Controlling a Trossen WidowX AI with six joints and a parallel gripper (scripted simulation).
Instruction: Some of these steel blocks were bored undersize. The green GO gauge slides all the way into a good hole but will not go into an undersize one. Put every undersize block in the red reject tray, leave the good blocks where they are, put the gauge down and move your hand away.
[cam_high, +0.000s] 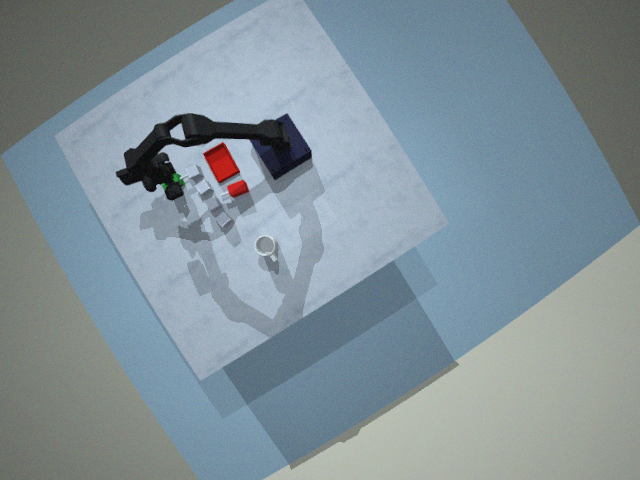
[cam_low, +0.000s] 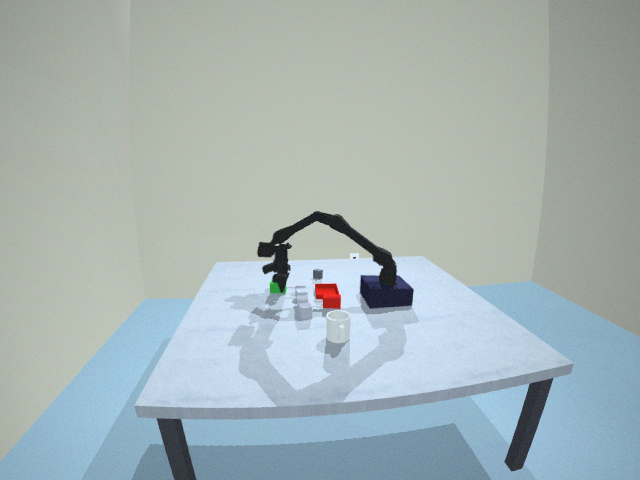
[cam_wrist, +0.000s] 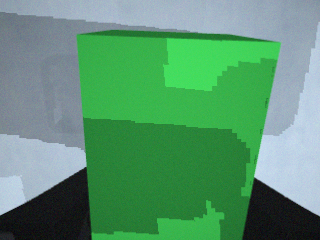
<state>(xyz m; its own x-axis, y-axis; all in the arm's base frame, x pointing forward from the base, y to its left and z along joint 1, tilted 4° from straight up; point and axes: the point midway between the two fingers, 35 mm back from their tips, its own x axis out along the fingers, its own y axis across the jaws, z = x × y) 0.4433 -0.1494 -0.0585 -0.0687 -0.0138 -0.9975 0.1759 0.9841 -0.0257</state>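
Now: the green GO gauge 1 cm behind my gripper tip and 2 cm above it. Round my gripper tip: red reject tray (20 cm behind, 4 cm to the left); then red block (17 cm behind, 17 cm to the left, 1 cm above); then grey cube (19 cm behind, 18 cm to the right, 1 cm above).
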